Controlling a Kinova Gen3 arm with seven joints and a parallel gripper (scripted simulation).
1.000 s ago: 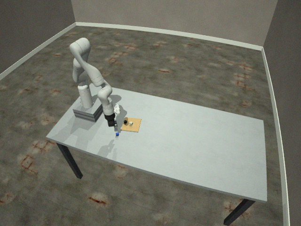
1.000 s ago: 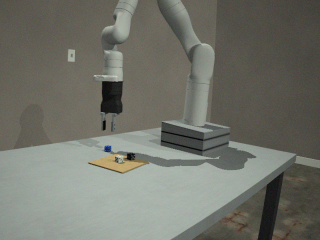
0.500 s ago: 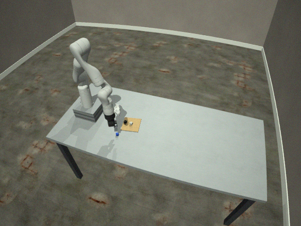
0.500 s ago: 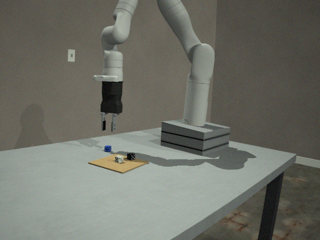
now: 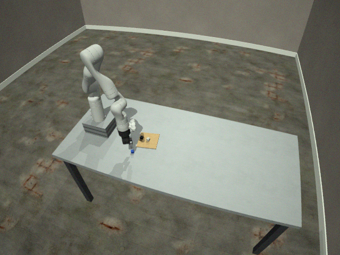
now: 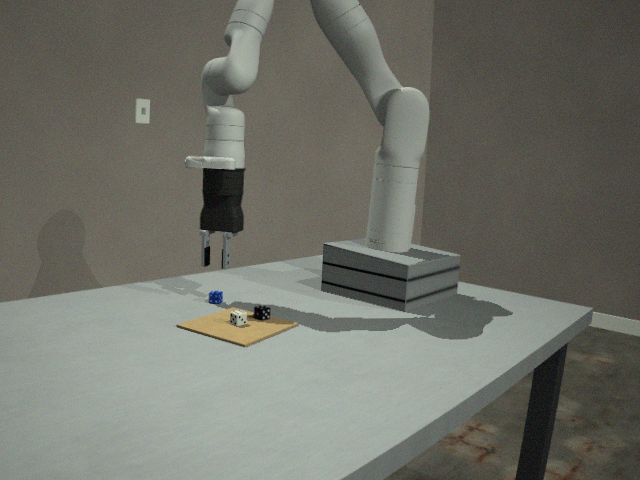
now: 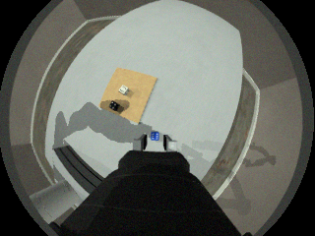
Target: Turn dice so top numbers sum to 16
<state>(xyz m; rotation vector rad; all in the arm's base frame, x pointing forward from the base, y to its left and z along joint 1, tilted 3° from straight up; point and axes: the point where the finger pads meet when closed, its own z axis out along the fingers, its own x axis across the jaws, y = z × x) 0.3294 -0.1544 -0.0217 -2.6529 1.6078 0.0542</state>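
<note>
Now: hand 8 cm above the blue die. From my hand the other things lie so: tan mat: 6 cm ahead, 13 cm to the left, 8 cm below; then white die: 6 cm ahead, 13 cm to the left, 7 cm below; then black die: 1 cm ahead, 14 cm to the left, 7 cm below.
</note>
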